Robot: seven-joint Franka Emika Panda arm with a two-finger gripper.
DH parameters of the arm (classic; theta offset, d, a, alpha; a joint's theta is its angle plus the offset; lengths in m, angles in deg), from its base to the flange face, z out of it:
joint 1: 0 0.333 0 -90
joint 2: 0 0 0 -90
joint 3: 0 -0.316 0.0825 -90
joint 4: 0 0 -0.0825 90
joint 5: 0 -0.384 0 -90
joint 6: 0 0 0.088 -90
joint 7: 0 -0.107 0 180
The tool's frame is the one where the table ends.
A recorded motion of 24 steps. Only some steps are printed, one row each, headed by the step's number.
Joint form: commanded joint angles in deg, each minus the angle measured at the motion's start. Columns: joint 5, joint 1, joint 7, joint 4, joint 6, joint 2, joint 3.
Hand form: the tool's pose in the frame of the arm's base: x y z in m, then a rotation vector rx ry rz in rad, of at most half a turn. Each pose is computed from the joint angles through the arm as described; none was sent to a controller.
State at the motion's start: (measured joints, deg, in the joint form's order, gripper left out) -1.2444 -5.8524 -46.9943 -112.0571 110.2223 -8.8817 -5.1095
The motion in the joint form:
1: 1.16 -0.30 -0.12 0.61 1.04 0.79 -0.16
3: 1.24 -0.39 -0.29 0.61 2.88 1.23 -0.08
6: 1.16 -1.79 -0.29 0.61 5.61 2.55 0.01
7: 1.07 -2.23 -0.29 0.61 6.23 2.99 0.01
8: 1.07 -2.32 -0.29 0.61 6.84 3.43 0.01
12: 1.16 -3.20 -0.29 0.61 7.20 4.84 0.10
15: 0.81 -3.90 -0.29 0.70 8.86 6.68 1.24
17: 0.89 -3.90 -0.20 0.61 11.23 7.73 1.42
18: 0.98 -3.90 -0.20 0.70 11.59 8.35 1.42
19: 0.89 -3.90 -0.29 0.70 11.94 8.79 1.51
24: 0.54 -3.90 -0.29 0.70 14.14 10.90 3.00
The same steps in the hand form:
1: 0.5319 -0.0057 0.5548 -2.8241 1.2581 -0.2027
3: 0.5365 -0.0076 0.5541 -2.8101 1.2608 -0.2371
6: 0.5454 -0.0223 0.5467 -2.7811 1.2920 -0.2703
7: 0.5478 -0.0267 0.5436 -2.7732 1.3022 -0.2737
8: 0.5503 -0.0278 0.5406 -2.7704 1.3036 -0.2775
12: 0.5551 -0.0381 0.5277 -2.7683 1.3305 -0.2526
15: 0.5624 -0.0571 0.5136 -2.7403 1.3763 -0.2466
17: 0.5688 -0.0599 0.5068 -2.7307 1.3736 -0.2772
18: 0.5714 -0.0604 0.5021 -2.7330 1.3737 -0.2735
19: 0.5731 -0.0615 0.4983 -2.7295 1.3787 -0.2701
24: 0.5804 -0.0776 0.4810 -2.7050 1.4164 -0.2700

